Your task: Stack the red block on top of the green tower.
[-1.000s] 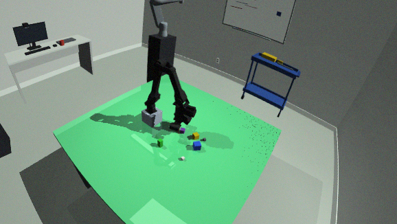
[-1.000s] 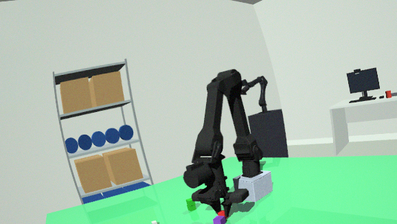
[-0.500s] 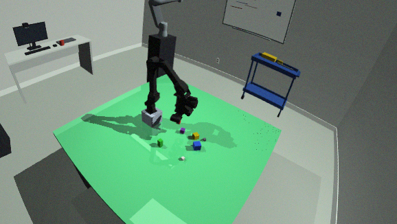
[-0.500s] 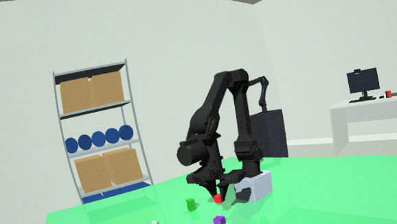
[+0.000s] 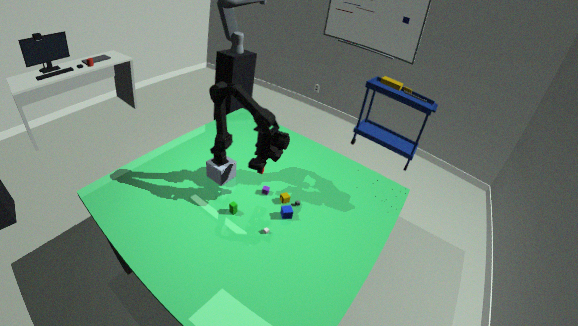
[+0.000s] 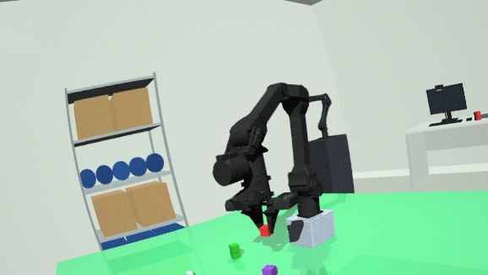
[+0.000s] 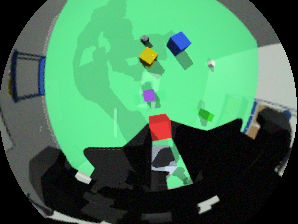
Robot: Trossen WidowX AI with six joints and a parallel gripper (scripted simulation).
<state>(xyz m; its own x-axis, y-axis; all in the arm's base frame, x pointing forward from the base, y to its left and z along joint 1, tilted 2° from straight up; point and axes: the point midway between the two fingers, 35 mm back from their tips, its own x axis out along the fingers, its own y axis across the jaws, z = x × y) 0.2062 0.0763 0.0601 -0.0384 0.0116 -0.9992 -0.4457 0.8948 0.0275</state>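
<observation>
My gripper tip is 30 mm short of the purple block, 20 mm to the right of it and 110 mm above it. Also, from my gripper tip: yellow block 120 mm ahead, 50 mm to the left, 110 mm below; then blue block 190 mm ahead, 20 mm to the right, 100 mm below; then red block 10 mm above.
</observation>
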